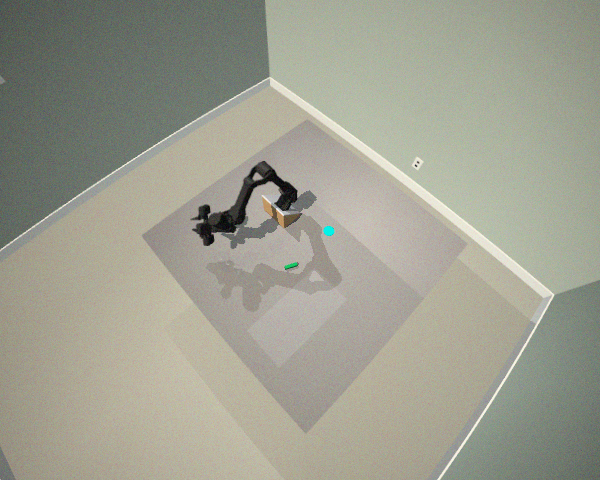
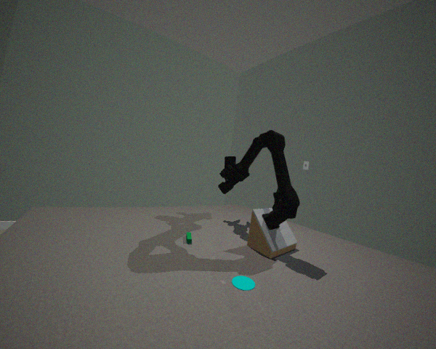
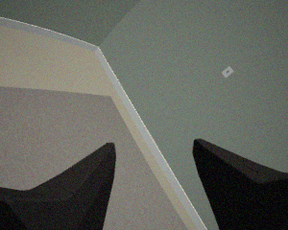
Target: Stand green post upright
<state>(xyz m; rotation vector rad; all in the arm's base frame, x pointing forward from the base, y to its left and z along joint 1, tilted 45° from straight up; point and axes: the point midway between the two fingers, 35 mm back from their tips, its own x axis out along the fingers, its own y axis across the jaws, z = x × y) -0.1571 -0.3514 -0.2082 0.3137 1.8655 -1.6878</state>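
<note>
My gripper tip is now 43 cm short of the green post, 24 cm to the right of it and 19 cm above it. From my gripper tip the other things lie so: cyan circle (43 cm ahead, 54 cm to the left, 20 cm below).
</note>
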